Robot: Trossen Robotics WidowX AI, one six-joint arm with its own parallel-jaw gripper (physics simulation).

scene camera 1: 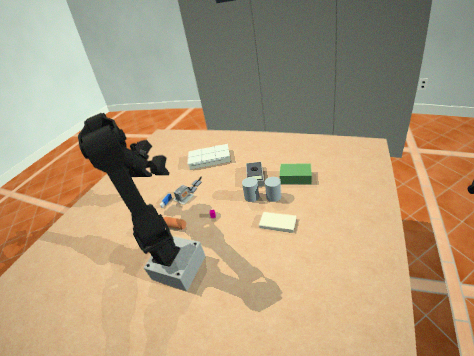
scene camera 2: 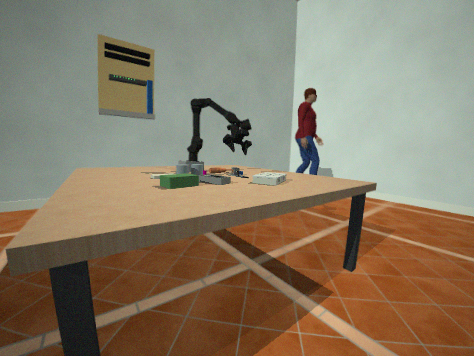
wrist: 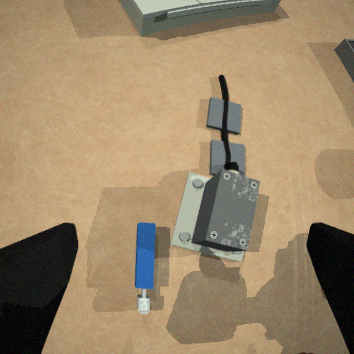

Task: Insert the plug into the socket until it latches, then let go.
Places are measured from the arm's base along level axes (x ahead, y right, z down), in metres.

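Where they show: gripper, between the fingertips: [scene camera 1: 160, 174] [scene camera 2: 240, 153] [wrist: 195, 237]; arm's base, origin of its link: [scene camera 1: 166, 254] [scene camera 2: 193, 161].
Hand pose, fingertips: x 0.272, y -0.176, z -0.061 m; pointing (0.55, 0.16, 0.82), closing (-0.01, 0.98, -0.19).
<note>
Things, the pixels of their centre, and the offset from my fingertips.
- blue block, middle of its body: [wrist: 143, 268] [scene camera 1: 165, 200] [scene camera 2: 239, 172] dx -0.016, dy -0.009, dz +0.115 m
- dark grey box, middle of its body: [wrist: 224, 208] [scene camera 1: 182, 192] [scene camera 2: 235, 171] dx +0.028, dy +0.049, dz +0.103 m
- white panelled box, middle of its body: [scene camera 1: 209, 156] [scene camera 2: 270, 177] dx +0.293, dy +0.040, dz +0.108 m
- green block, middle of its body: [scene camera 1: 295, 173] [scene camera 2: 179, 180] dx +0.216, dy +0.451, dz +0.105 m
- dark box, middle of its body: [scene camera 1: 254, 173] [scene camera 2: 214, 178] dx +0.198, dy +0.290, dz +0.110 m
- cream slab, middle of its body: [scene camera 1: 277, 221] dx -0.031, dy +0.436, dz +0.118 m
- magenta cube, middle of its body: [scene camera 1: 212, 213] dx -0.044, dy +0.210, dz +0.113 m
- orange cylinder, middle of its body: [scene camera 1: 161, 220] [scene camera 2: 222, 170] dx -0.121, dy +0.042, dz +0.108 m
The plug, a blue block [scene camera 1: 166, 200] [scene camera 2: 241, 173] [wrist: 145, 256] with a silver tip, lies on the table beside the socket, apart from it. In the wrist view its tip points to the bottom of the picture. The socket, a dark grey box [scene camera 1: 184, 193] [scene camera 2: 235, 172] [wrist: 230, 212] on a pale bolted plate, has a black cable leaving its far end. Its opening is hidden in the wrist view. My gripper [scene camera 1: 154, 160] [scene camera 2: 239, 151] [wrist: 195, 237] is wide open and empty, raised well above the table, with plug and socket both showing between its fingers.
A white panelled box [scene camera 1: 209, 157] [scene camera 2: 269, 178] stands beyond the socket. A green block [scene camera 1: 295, 175] [scene camera 2: 179, 181], a dark box [scene camera 1: 254, 170] and two grey cylinders [scene camera 1: 250, 191] [scene camera 1: 273, 190] stand right. A cream slab [scene camera 1: 278, 222], magenta cube [scene camera 1: 212, 214] and orange cylinder [scene camera 1: 176, 223] lie nearer.
</note>
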